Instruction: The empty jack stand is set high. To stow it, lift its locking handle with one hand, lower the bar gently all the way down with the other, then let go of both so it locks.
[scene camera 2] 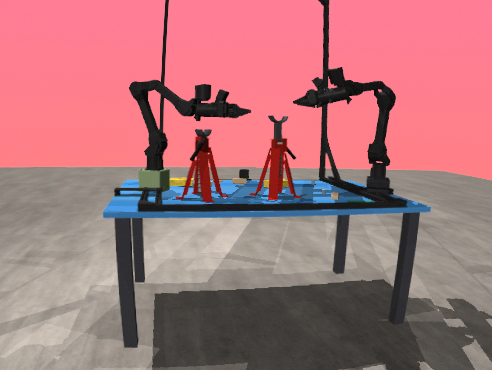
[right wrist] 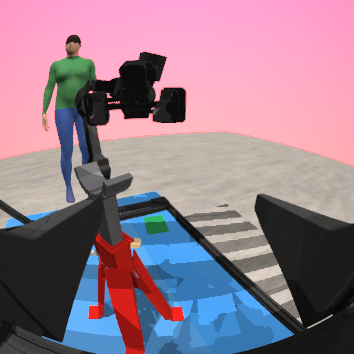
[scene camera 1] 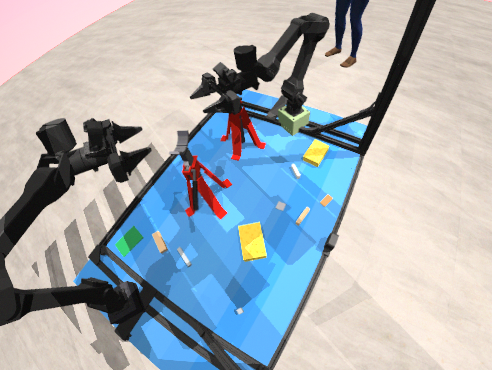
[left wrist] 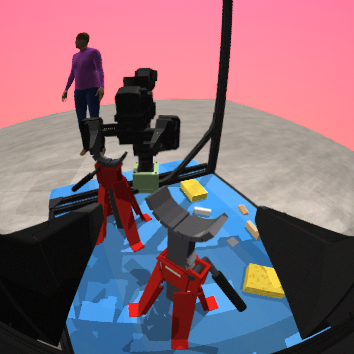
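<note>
The red jack stand (scene camera 1: 205, 192) (scene camera 2: 278, 170) (left wrist: 183, 300) (right wrist: 121, 280) stands upright with its grey bar extended high. The curved saddle (scene camera 1: 182, 142) (scene camera 2: 278, 119) (left wrist: 189, 220) (right wrist: 116, 185) on the bar is empty. Its black locking handle (scene camera 1: 195, 192) (scene camera 2: 291, 153) (left wrist: 228, 287) slants downward; it cannot be made out in the right wrist view. My left gripper (scene camera 1: 145, 140) (scene camera 2: 294, 102) (left wrist: 181, 213) is open and empty, above the saddle's height and to its right in scene camera 2. My right gripper (scene camera 1: 199, 103) (scene camera 2: 250, 111) (right wrist: 180, 203) is open and empty, left of the saddle in scene camera 2, touching nothing.
A second red jack stand (scene camera 1: 236, 135) (scene camera 2: 205, 175) (left wrist: 129, 225), with its bar low, stands near my right arm. Yellow sponges (scene camera 1: 252, 241) (scene camera 1: 316, 152), small blocks and a green patch (scene camera 1: 129, 241) (right wrist: 156, 224) lie on the blue table. Black frame rails and posts edge the table.
</note>
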